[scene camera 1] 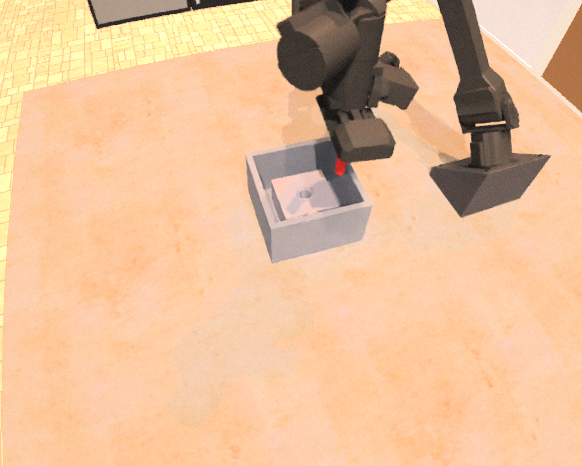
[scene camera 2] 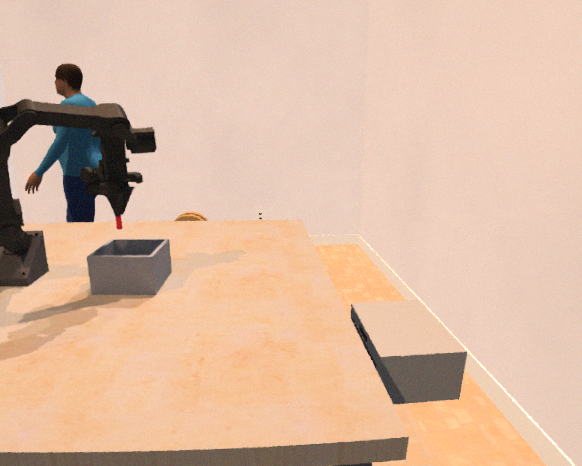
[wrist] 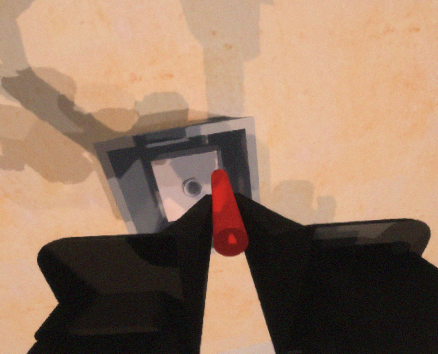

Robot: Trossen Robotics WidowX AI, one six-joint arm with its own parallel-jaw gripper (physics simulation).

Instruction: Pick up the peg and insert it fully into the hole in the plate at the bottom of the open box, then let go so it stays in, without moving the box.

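Frame: origin at the arm's base, x ahead, y left, z up, level; millimetres.
Seen in the pictures: gripper, fingertip midpoint: [scene camera 1: 339, 153] [scene camera 2: 119, 215] [wrist: 222, 200]; arm's base, origin of the base link: [scene camera 1: 493, 164] [scene camera 2: 18, 244].
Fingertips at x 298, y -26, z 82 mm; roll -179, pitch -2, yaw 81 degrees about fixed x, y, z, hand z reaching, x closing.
Pixels of each thing's top centre, then the offset from my fingertips to it. Level surfaces: height alone.
- red peg, middle of its top: [wrist: 234, 243] [scene camera 1: 347, 128] [scene camera 2: 116, 198] dx -4, dy +0, dz +45 mm
- open grey box, middle of its top: [wrist: 190, 201] [scene camera 1: 306, 177] [scene camera 2: 130, 247] dx +33, dy -34, dz -75 mm
- pale plate, middle of its top: [wrist: 192, 188] [scene camera 1: 304, 192] dx +33, dy -34, dz -112 mm
- table, its level: dz -173 mm
The red peg [scene camera 1: 340, 166] [scene camera 2: 119, 222] [wrist: 228, 215] is held between the fingertips of my gripper [scene camera 2: 118, 215] [wrist: 222, 200], which is shut on it. The peg points down, nearly upright, its lower end above the rim of the open grey box [scene camera 1: 320, 235] [scene camera 2: 122, 275] [wrist: 252, 165]. The pale plate [scene camera 1: 290, 182] [wrist: 167, 175] lies at the bottom of the box, and its round hole [scene camera 1: 305, 193] [wrist: 192, 187] is empty. In the wrist view the hole shows to the left of the peg. In scene camera 1 the fingertips are hidden behind the gripper's own body.
The box stands on the table [scene camera 1: 150, 325] [scene camera 2: 225, 350] beside the arm's base [scene camera 1: 490, 185] [scene camera 2: 27, 260]. A person [scene camera 2: 77, 145] in a blue top stands behind the arm. A grey block-shaped cabinet [scene camera 2: 420, 350] stands past the table's right edge in scene camera 2.
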